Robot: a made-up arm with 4 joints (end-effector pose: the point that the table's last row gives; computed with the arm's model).
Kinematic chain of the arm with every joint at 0, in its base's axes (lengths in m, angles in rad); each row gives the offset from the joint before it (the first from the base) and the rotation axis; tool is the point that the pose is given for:
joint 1: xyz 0 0 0.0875 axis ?
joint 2: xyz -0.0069 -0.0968 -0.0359 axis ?
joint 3: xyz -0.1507 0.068 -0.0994 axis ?
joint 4: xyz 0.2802 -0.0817 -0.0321 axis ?
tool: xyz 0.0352 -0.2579 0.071
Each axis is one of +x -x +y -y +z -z.
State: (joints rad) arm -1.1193 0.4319 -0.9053 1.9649
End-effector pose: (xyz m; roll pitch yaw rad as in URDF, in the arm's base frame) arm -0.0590 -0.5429 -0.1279 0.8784 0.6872 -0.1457
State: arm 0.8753 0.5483 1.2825 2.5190
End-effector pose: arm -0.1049 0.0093 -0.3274 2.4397 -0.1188 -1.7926
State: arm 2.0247 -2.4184 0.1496 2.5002
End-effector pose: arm -0.1051 0.2097 -0.0662 -2.9574 -0.5824 0.6204
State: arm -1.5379 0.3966 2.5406 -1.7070
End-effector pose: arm 0.3086 0.2902 -0.0574 -0.5949 -0.1435 2.8210
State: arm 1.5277 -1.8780 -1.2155 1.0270
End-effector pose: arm -0.3817 0.1392 0.4224 -1.9212 0.1897 1.7714
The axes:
joint 1: +y
joint 2: -x
joint 3: +z
joint 4: +y

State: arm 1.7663 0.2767 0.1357 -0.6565
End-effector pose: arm -0.0529 -0.3353 -0.0556 0.3979 1.0722 0.5996
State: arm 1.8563 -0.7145 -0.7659 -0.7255
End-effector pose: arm -0.2405 -0.3301 0.3728 -1.3079 0.5979 -1.5672
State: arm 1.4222 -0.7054 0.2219 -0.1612
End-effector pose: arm -0.1719 -0.2102 -0.1539 0.8698 1.1513 0.1511
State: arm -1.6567 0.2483 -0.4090 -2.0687
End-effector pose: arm 0.0957 -0.4435 -0.0129 2.6390 0.5301 2.6595
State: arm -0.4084 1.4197 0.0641 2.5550
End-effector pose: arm 0.0689 -0.3425 0.3155 -1.4934 0.3663 -2.5047
